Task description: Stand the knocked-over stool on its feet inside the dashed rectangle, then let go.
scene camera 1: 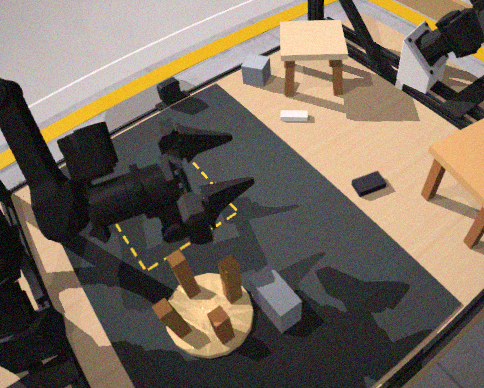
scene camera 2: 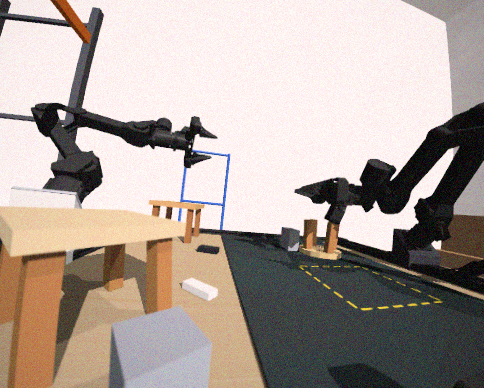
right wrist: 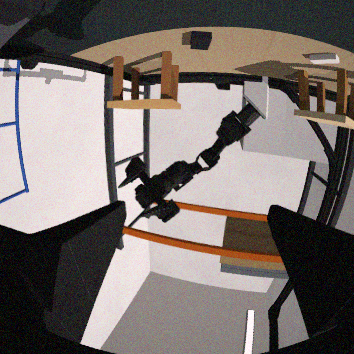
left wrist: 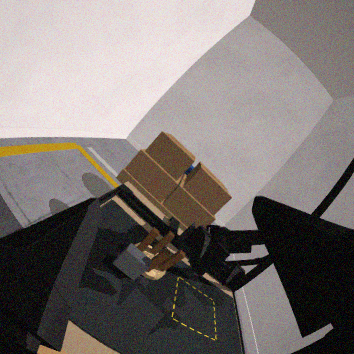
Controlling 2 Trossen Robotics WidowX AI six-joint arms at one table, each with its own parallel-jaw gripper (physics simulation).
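Where they show: left gripper, fingertip midpoint: (scene camera 2: 214,148) (right wrist: 128,200) (left wrist: 178,205); right gripper, fingertip midpoint: (scene camera 1: 242,157) (scene camera 2: 297,189) (right wrist: 199,211) (left wrist: 211,271); left arm's base, link origin: (scene camera 1: 428,48) (scene camera 2: 55,206) (right wrist: 254,107); right arm's base, link origin: (scene camera 1: 14,327) (scene camera 2: 416,241).
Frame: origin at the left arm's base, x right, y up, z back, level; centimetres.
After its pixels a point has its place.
Observation:
The stool (scene camera 1: 206,314) @(y -8.1, x -1.5, z -70.3 cm) (scene camera 2: 320,254) @(y -8.4, x 3.4, z -65.3 cm) (left wrist: 154,274) @(y -7.9, x 0.8, z -64.4 cm) lies upside down, its round pale seat flat on the dark mat and its four brown legs pointing up. It is outside the yellow dashed rectangle (scene camera 1: 147,269) (scene camera 2: 366,309) @(y -9.6, x 27.4, z -50.3 cm) (left wrist: 216,340) @(y -9.4, x 26.5, z -49.0 cm), near one side of it. My right gripper (scene camera 1: 242,158) @(y 9.8, x 3.2, z -54.5 cm) (scene camera 2: 300,191) @(y 9.8, x 3.2, z -54.5 cm) (right wrist: 199,211) @(y 9.8, x 3.2, z -54.5 cm) is open and empty, above the mat; in scene camera 1 it hides part of the rectangle. My left gripper (scene camera 2: 213,147) @(y 24.0, x -21.6, z -35.1 cm) (left wrist: 178,205) @(y 24.0, x -21.6, z -35.1 cm) (right wrist: 128,200) @(y 24.0, x -21.6, z -35.1 cm) is open and empty, high above the table and away from the stool. It does not show in scene camera 1.
A grey block (scene camera 1: 277,300) @(y -2.6, x -9.8, z -63.3 cm) (scene camera 2: 289,239) @(y -5.8, x -5.3, z -59.9 cm) (left wrist: 131,261) @(y -4.5, x -9.3, z -60.6 cm) stands close beside the stool. Off the mat are a grey-blue cube (scene camera 1: 256,71) @(y -5.7, x 29.3, z -23.9 cm) (scene camera 2: 160,345) @(y -4.9, x 32.3, z -22.0 cm), a white block (scene camera 1: 294,116) @(y -8.8, x 15.4, z -28.0 cm) (scene camera 2: 200,289) @(y -8.8, x 17.4, z -27.3 cm), a black block (scene camera 1: 369,183) @(y -8.6, x -6.4, z -33.9 cm) (scene camera 2: 207,249) @(y -8.9, x -4.7, z -32.8 cm) and two small upright tables (scene camera 1: 312,40) @(y 1.5, x 20.1, z -15.4 cm) (scene camera 1: 462,150) @(y 2.6, x -18.6, z -27.1 cm).

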